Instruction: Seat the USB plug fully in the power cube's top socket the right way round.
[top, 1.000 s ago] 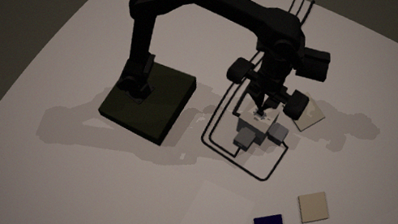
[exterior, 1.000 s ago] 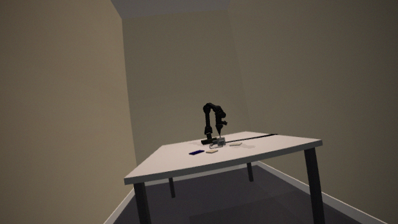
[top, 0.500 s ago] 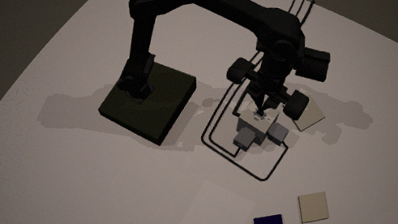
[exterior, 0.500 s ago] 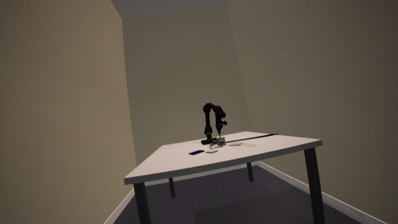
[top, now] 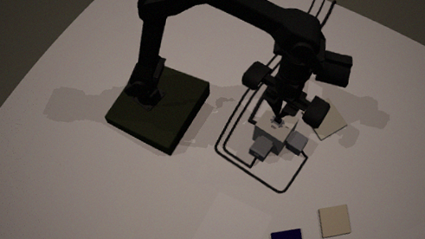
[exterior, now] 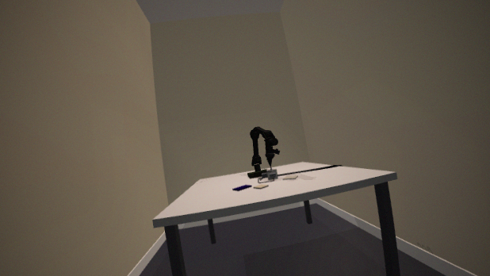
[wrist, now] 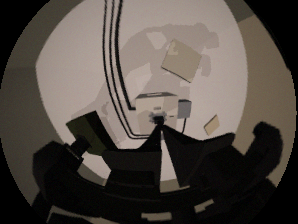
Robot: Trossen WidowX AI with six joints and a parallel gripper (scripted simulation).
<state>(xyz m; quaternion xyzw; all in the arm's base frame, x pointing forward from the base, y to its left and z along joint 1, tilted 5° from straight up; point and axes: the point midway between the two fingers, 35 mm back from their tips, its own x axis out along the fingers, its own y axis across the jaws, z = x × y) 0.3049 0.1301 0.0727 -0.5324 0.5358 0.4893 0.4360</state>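
Right now my gripper tip is 20 mm above the USB plug. From my gripper tip the other things lie so: card 220 mm to the right, 210 mm ahead, 100 mm below.
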